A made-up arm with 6 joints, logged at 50 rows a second.
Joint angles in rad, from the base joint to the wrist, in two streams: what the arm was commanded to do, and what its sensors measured. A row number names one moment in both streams.
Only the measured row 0 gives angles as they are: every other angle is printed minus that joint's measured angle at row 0.
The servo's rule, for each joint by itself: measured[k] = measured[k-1] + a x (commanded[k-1-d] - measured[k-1]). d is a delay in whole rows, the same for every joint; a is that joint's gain. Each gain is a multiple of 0.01, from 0.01 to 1. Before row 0 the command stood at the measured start. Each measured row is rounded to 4 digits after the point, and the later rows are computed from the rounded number. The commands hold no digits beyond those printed.
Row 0, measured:
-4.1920 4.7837 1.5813 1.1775 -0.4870 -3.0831
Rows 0 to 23, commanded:
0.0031 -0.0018 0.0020 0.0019 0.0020 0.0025
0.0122 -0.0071 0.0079 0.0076 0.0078 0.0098
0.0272 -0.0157 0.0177 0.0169 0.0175 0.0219
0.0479 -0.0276 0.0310 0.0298 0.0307 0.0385
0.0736 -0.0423 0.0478 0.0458 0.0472 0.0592
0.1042 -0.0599 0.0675 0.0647 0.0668 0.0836
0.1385 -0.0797 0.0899 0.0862 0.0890 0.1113
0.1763 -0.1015 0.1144 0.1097 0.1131 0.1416
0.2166 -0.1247 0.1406 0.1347 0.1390 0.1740
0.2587 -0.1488 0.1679 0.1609 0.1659 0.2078
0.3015 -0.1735 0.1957 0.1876 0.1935 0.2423
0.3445 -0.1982 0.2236 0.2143 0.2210 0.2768
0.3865 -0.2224 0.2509 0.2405 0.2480 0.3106
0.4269 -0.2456 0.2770 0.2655 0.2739 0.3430
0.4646 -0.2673 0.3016 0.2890 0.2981 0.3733
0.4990 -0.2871 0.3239 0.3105 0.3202 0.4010
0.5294 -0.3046 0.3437 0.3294 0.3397 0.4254
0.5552 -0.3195 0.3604 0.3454 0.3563 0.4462
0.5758 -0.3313 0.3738 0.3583 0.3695 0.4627
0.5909 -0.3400 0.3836 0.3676 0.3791 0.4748
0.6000 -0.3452 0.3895 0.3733 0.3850 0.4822
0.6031 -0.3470 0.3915 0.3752 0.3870 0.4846
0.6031 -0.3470 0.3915 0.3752 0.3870 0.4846
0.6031 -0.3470 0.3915 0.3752 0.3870 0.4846
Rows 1 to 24, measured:
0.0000 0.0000 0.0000 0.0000 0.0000 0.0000
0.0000 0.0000 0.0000 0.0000 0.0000 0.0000
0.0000 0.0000 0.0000 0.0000 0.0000 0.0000
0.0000 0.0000 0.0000 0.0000 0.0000 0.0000
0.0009 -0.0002 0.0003 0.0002 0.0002 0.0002
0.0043 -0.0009 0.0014 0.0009 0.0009 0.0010
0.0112 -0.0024 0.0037 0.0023 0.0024 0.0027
0.0222 -0.0049 0.0075 0.0048 0.0049 0.0056
0.0376 -0.0086 0.0131 0.0085 0.0087 0.0099
0.0576 -0.0137 0.0207 0.0136 0.0139 0.0158
0.0819 -0.0203 0.0304 0.0201 0.0207 0.0234
0.1102 -0.0284 0.0422 0.0282 0.0290 0.0329
0.1421 -0.0380 0.0560 0.0378 0.0389 0.0442
0.1771 -0.0491 0.0717 0.0489 0.0503 0.0573
0.2144 -0.0615 0.0891 0.0614 0.0632 0.0721
0.2534 -0.0752 0.1079 0.0752 0.0774 0.0885
0.2933 -0.0899 0.1279 0.0901 0.0928 0.1063
0.3334 -0.1055 0.1488 0.1059 0.1091 0.1252
0.3728 -0.1217 0.1702 0.1224 0.1261 0.1450
0.4107 -0.1382 0.1917 0.1393 0.1436 0.1655
0.4463 -0.1548 0.2130 0.1564 0.1612 0.1863
0.4790 -0.1713 0.2336 0.1734 0.1788 0.2071
0.5080 -0.1873 0.2532 0.1900 0.1960 0.2275
0.5329 -0.2026 0.2715 0.2060 0.2125 0.2473
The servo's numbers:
d 4
a 0.30 0.10 0.14 0.09 0.09 0.08

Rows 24 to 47, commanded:
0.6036 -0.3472 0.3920 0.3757 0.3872 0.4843
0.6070 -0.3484 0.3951 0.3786 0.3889 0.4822
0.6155 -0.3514 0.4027 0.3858 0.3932 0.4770
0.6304 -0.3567 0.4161 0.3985 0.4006 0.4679
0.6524 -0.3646 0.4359 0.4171 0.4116 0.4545
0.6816 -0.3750 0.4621 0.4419 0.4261 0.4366
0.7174 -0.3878 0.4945 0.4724 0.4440 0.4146
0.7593 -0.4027 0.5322 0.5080 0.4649 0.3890
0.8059 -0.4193 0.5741 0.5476 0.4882 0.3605
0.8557 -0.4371 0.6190 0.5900 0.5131 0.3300
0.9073 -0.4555 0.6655 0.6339 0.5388 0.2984
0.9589 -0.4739 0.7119 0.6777 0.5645 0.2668
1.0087 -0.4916 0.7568 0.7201 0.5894 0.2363
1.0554 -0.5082 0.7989 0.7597 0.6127 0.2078
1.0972 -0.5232 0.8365 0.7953 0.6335 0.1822
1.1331 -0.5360 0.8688 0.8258 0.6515 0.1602
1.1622 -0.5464 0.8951 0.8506 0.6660 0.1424
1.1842 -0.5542 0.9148 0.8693 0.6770 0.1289
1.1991 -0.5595 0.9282 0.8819 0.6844 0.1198
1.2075 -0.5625 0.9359 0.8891 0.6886 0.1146
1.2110 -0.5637 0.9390 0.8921 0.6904 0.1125
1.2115 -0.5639 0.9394 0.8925 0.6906 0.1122
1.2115 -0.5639 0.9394 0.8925 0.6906 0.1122
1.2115 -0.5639 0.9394 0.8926 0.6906 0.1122
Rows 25 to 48, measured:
0.5530 -0.2169 0.2880 0.2211 0.2280 0.2661
0.5680 -0.2299 0.3025 0.2350 0.2423 0.2836
0.5785 -0.2416 0.3150 0.2476 0.2553 0.2997
0.5859 -0.2521 0.3257 0.2591 0.2672 0.3145
0.5912 -0.2616 0.3350 0.2696 0.2780 0.3281
0.5959 -0.2703 0.3434 0.2794 0.2880 0.3404
0.6018 -0.2784 0.3517 0.2890 0.2975 0.3513
0.6104 -0.2862 0.3607 0.2989 0.3068 0.3606
0.6230 -0.2940 0.3712 0.3095 0.3162 0.3681
0.6406 -0.3021 0.3839 0.3214 0.3261 0.3736
0.6636 -0.3107 0.3994 0.3350 0.3367 0.3769
0.6923 -0.3199 0.4180 0.3506 0.3482 0.3779
0.7264 -0.3298 0.4399 0.3683 0.3608 0.3765
0.7652 -0.3405 0.4650 0.3883 0.3745 0.3728
0.8078 -0.3520 0.4931 0.4104 0.3893 0.3668
0.8531 -0.3642 0.5237 0.4345 0.4051 0.3588
0.8998 -0.3769 0.5563 0.4602 0.4217 0.3490
0.9465 -0.3900 0.5903 0.4872 0.4389 0.3377
0.9917 -0.4033 0.6248 0.5149 0.4564 0.3253
1.0341 -0.4166 0.6590 0.5429 0.4740 0.3121
1.0725 -0.4296 0.6921 0.5706 0.4913 0.2985
1.1060 -0.4421 0.7233 0.5975 0.5080 0.2849
1.1339 -0.4538 0.7520 0.6231 0.5239 0.2717
1.1560 -0.4647 0.7777 0.6470 0.5387 0.2591

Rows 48 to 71, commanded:
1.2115 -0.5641 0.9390 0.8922 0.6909 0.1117
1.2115 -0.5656 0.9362 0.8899 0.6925 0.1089
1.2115 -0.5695 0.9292 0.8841 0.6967 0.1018
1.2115 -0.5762 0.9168 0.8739 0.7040 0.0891
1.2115 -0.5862 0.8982 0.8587 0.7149 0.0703
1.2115 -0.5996 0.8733 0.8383 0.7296 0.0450
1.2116 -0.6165 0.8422 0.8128 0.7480 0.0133
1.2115 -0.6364 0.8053 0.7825 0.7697 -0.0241
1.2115 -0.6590 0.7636 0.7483 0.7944 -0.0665
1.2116 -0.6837 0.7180 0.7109 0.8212 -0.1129
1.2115 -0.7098 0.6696 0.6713 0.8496 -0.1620
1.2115 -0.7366 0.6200 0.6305 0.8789 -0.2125
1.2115 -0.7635 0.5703 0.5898 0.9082 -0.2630
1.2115 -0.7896 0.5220 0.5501 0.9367 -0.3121
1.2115 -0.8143 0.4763 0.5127 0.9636 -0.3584
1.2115 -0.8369 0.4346 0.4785 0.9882 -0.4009
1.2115 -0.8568 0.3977 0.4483 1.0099 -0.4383
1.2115 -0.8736 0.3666 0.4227 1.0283 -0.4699
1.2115 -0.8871 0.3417 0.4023 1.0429 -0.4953
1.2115 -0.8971 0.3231 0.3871 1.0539 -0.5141
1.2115 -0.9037 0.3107 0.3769 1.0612 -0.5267
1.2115 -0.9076 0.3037 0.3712 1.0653 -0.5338
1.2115 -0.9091 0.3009 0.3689 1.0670 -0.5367
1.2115 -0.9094 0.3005 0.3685 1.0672 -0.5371
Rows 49 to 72, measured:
1.1725 -0.4746 0.8003 0.6691 0.5524 0.2474
1.1842 -0.4835 0.8198 0.6892 0.5648 0.2366
1.1924 -0.4915 0.8365 0.7075 0.5761 0.2266
1.1981 -0.4987 0.8509 0.7242 0.5864 0.2174
1.2021 -0.5052 0.8632 0.7393 0.5958 0.2089
1.2049 -0.5112 0.8734 0.7529 0.6045 0.2009
1.2069 -0.5170 0.8812 0.7647 0.6128 0.1930
1.2083 -0.5229 0.8862 0.7745 0.6210 0.1847
1.2093 -0.5292 0.8879 0.7821 0.6295 0.1755
1.2100 -0.5362 0.8859 0.7872 0.6385 0.1651
1.2105 -0.5442 0.8798 0.7895 0.6484 0.1530
1.2108 -0.5534 0.8694 0.7889 0.6593 0.1388
1.2110 -0.5640 0.8546 0.7852 0.6715 0.1224
1.2112 -0.5760 0.8355 0.7785 0.6850 0.1036
1.2113 -0.5894 0.8123 0.7689 0.6998 0.0824
1.2114 -0.6041 0.7854 0.7564 0.7159 0.0588
1.2114 -0.6200 0.7553 0.7414 0.7332 0.0331
1.2114 -0.6370 0.7226 0.7242 0.7515 0.0055
1.2114 -0.6547 0.6881 0.7052 0.7706 -0.0236
1.2114 -0.6729 0.6526 0.6848 0.7902 -0.0538
1.2114 -0.6913 0.6169 0.6635 0.8100 -0.0846
1.2114 -0.7095 0.5819 0.6418 0.8296 -0.1154
1.2114 -0.7273 0.5483 0.6202 0.8488 -0.1458
1.2114 -0.7443 0.5168 0.5992 0.8673 -0.1753

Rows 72 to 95, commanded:
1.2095 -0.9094 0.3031 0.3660 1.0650 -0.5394
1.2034 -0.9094 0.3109 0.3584 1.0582 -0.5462
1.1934 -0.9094 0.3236 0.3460 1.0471 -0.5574
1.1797 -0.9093 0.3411 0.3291 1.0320 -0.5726
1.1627 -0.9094 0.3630 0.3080 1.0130 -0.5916
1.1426 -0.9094 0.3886 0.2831 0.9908 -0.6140
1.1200 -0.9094 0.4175 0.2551 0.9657 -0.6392
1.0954 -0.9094 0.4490 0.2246 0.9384 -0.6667
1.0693 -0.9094 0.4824 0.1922 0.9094 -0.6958
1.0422 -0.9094 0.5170 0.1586 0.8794 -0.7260
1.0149 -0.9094 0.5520 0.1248 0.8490 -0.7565
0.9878 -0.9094 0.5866 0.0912 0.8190 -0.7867
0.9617 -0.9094 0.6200 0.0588 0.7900 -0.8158
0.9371 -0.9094 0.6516 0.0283 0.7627 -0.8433
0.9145 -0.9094 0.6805 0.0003 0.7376 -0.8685
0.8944 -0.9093 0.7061 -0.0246 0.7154 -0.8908
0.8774 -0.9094 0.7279 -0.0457 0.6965 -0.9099
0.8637 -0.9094 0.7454 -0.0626 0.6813 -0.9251
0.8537 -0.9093 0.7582 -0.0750 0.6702 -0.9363
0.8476 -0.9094 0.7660 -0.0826 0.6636 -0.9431
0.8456 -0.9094 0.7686 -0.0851 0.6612 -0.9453
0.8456 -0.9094 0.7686 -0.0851 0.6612 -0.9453
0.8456 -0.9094 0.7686 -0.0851 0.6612 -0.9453
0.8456 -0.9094 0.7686 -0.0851 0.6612 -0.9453
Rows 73 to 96, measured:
1.2114 -0.7602 0.4879 0.5792 0.8848 -0.2034
1.2114 -0.7749 0.4621 0.5605 0.9010 -0.2298
1.2114 -0.7883 0.4395 0.5433 0.9159 -0.2544
1.2114 -0.8004 0.4200 0.5276 0.9295 -0.2770
1.2108 -0.8113 0.4036 0.5131 0.9417 -0.2980
1.2086 -0.8211 0.3906 0.4992 0.9522 -0.3179
1.2040 -0.8299 0.3812 0.4854 0.9607 -0.3371
1.1967 -0.8378 0.3756 0.4713 0.9671 -0.3559
1.1865 -0.8450 0.3738 0.4566 0.9712 -0.3748
1.1733 -0.8514 0.3759 0.4410 0.9730 -0.3939
1.1573 -0.8572 0.3817 0.4243 0.9723 -0.4135
1.1387 -0.8624 0.3911 0.4063 0.9692 -0.4338
1.1179 -0.8671 0.4039 0.3870 0.9638 -0.4548
1.0952 -0.8713 0.4197 0.3664 0.9562 -0.4765
1.0711 -0.8751 0.4382 0.3447 0.9466 -0.4989
1.0461 -0.8785 0.4590 0.3219 0.9351 -0.5219
1.0208 -0.8816 0.4815 0.2982 0.9220 -0.5454
0.9957 -0.8844 0.5053 0.2739 0.9077 -0.5692
0.9713 -0.8869 0.5298 0.2493 0.8924 -0.5931
0.9482 -0.8891 0.5545 0.2246 0.8765 -0.6169
0.9270 -0.8911 0.5788 0.2003 0.8603 -0.6403
0.9080 -0.8929 0.6021 0.1766 0.8442 -0.6631
0.8917 -0.8945 0.6240 0.1540 0.8285 -0.6850
0.8785 -0.8960 0.6439 0.1327 0.8137 -0.7056

